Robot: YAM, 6 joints.
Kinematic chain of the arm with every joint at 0, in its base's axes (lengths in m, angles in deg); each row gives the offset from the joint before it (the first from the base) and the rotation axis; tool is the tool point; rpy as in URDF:
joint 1: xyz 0 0 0.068 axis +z
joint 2: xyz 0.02 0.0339 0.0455 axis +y
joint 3: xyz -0.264 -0.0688 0 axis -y
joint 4: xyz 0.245 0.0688 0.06 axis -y
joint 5: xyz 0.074 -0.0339 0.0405 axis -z
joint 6: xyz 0.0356 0 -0.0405 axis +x
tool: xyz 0 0 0 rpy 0 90 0
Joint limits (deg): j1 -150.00..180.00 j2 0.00..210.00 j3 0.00..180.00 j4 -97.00..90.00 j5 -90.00..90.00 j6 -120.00..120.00
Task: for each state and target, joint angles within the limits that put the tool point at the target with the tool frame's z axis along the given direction. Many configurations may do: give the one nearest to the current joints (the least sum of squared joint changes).
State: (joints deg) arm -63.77 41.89 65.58 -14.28 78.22 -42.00
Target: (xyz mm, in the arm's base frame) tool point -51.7 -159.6 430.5 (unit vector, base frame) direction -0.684 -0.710 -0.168
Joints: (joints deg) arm -101.51 50.26 68.76 -29.91 31.91 -42.00
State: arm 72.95 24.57 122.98 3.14 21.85 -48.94
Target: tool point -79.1 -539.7 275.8 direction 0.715 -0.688 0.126
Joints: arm 78.53 0.13 132.61 34.20 56.86 -48.94
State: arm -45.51 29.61 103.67 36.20 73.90 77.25
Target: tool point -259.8 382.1 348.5 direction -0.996 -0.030 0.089
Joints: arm -59.65 0.11 106.65 62.90 60.96 77.25
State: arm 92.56 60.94 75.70 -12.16 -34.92 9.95
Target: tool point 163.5 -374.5 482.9 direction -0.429 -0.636 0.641
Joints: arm 116.94 13.38 118.19 15.36 -42.13 9.95
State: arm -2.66 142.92 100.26 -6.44 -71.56 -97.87
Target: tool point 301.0 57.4 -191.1 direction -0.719 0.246 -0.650
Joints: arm 8.47 179.64 99.11 -55.55 -20.44 -97.87
